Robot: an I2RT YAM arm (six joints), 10 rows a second.
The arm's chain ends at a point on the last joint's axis. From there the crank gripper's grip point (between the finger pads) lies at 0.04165 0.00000 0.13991 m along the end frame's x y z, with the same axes.
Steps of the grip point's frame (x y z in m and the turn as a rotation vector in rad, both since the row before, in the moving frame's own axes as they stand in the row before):
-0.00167, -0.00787, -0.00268, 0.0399, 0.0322, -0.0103
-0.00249, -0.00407, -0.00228, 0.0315, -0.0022, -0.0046
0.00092, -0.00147, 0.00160, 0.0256, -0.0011, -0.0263
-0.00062, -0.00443, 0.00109, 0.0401, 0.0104, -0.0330
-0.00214, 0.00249, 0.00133, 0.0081, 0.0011, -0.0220
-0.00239, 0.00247, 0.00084, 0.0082, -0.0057, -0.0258
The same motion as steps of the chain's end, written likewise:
-0.00612, -0.00186, -0.00115, 0.0399, 0.0322, -0.0103
-0.00217, 0.00053, -0.00230, 0.0315, -0.0022, -0.0046
0.00114, 0.00320, 0.00161, 0.0256, -0.0011, -0.0263
-0.00196, 0.00257, 0.00167, 0.0401, 0.0104, -0.0330
-0.00227, 0.00454, 0.00138, 0.0081, 0.0011, -0.0220
-0.00156, 0.00468, 0.00061, 0.0082, -0.0057, -0.0258

